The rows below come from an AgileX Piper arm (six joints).
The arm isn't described. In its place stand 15 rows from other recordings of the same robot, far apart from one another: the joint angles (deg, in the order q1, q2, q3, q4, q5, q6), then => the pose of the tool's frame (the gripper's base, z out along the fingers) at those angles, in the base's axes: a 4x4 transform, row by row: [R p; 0 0 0 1], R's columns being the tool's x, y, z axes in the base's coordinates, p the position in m.
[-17.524 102.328 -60.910 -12.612 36.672 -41.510] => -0.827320, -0.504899, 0.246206, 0.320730; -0.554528, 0.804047, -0.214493, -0.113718; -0.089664, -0.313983, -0.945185, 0.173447; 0, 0, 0, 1
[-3.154 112.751 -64.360 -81.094 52.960 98.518] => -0.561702, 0.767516, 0.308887, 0.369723; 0.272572, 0.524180, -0.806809, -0.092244; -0.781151, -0.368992, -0.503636, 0.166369; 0, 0, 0, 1
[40.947 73.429 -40.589 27.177 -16.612 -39.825] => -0.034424, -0.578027, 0.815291, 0.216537; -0.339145, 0.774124, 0.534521, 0.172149; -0.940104, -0.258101, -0.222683, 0.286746; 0, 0, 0, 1
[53.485 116.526 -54.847 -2.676 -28.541 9.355] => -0.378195, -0.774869, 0.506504, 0.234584; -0.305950, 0.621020, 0.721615, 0.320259; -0.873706, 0.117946, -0.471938, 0.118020; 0, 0, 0, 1
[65.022 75.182 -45.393 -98.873 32.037 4.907] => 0.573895, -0.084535, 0.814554, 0.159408; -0.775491, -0.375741, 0.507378, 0.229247; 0.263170, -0.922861, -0.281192, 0.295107; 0, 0, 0, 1
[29.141 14.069 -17.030 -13.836 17.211 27.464] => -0.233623, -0.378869, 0.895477, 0.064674; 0.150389, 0.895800, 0.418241, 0.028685; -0.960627, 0.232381, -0.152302, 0.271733; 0, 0, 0, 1
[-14.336 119.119 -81.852 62.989 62.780 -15.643] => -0.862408, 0.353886, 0.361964, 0.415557; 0.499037, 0.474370, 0.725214, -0.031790; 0.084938, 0.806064, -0.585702, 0.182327; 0, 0, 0, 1
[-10.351 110.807 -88.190 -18.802 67.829 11.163] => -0.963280, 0.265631, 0.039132, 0.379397; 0.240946, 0.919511, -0.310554, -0.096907; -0.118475, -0.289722, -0.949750, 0.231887; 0, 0, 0, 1
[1.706 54.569 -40.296 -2.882 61.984 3.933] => -0.946139, 0.027125, 0.322623, 0.148071; 0.016782, 0.999253, -0.034798, 0.000369; -0.323326, -0.027509, -0.945888, 0.270692; 0, 0, 0, 1
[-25.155 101.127 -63.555 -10.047 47.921 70.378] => -0.000640, 0.994992, 0.099955, 0.294700; 0.981588, 0.019717, -0.189991, -0.151410; -0.191010, 0.097993, -0.976684, 0.187281; 0, 0, 0, 1
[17.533 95.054 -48.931 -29.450 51.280 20.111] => -0.956238, -0.257598, 0.138750, 0.266920; -0.290970, 0.887044, -0.358455, 0.047720; -0.030740, -0.383141, -0.923178, 0.168528; 0, 0, 0, 1
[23.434 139.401 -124.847 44.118 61.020 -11.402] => -0.923828, -0.369377, 0.100512, 0.459164; -0.194762, 0.679570, 0.707285, 0.259420; -0.329560, 0.633833, -0.699747, 0.193823; 0, 0, 0, 1
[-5.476 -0.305 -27.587 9.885 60.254 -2.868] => -0.452915, -0.021469, 0.891295, -0.002488; 0.079360, 0.994771, 0.064289, 0.013864; -0.888015, 0.099851, -0.448843, 0.273887; 0, 0, 0, 1
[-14.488 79.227 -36.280 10.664 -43.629 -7.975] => 0.086031, 0.371569, 0.924411, 0.274272; -0.026049, 0.928372, -0.370737, -0.082871; -0.995952, 0.007815, 0.089548, 0.278920; 0, 0, 0, 1
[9.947 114.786 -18.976 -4.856 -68.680 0.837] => -0.368195, -0.250136, 0.895469, 0.250776; -0.081038, 0.968099, 0.237103, 0.051265; -0.926210, 0.014734, -0.376720, 0.077879; 0, 0, 0, 1
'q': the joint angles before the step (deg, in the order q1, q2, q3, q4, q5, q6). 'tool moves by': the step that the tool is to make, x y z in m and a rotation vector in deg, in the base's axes. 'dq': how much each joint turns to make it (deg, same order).
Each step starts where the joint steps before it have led.
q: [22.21, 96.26, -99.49, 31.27, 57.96, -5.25]
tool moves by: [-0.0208, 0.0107, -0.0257, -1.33, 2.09, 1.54]
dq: [3.17, -3.27, 9.41, -0.14, -3.98, -0.67]
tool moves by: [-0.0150, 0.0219, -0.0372, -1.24, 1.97, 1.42]
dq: [4.76, -0.32, 8.33, 0.00, -6.60, -0.10]
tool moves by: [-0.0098, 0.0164, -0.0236, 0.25, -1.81, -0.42]
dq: [3.85, -0.01, 5.68, -0.01, -8.52, -0.11]
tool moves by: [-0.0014, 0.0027, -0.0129, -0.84, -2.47, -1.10]
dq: [1.23, 0.02, 3.09, -1.52, -5.42, 0.01]
